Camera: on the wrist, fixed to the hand. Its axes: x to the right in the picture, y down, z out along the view.
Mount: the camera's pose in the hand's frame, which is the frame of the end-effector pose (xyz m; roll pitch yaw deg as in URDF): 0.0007 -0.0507 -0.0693 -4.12 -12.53 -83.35
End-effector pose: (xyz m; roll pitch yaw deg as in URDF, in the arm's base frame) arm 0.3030 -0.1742 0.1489 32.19 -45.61 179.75
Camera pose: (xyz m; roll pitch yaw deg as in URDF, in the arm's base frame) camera 0.2413 -0.1679 0.0895 45.50 8.75 108.46
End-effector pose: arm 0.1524 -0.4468 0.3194 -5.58 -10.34 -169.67
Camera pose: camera 0.1302 -0.3927 0.2565 6.07 -18.99 103.70
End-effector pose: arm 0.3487 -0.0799 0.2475 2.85 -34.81 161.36
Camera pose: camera 0.3244 -0.0219 0.1890 31.60 -11.70 71.16
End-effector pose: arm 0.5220 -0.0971 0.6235 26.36 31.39 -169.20
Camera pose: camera 0.5620 -0.0746 0.5509 -33.49 15.10 99.23
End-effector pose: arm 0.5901 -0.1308 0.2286 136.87 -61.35 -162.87
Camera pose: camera 0.6280 -0.2074 0.2368 103.73 17.13 -127.05
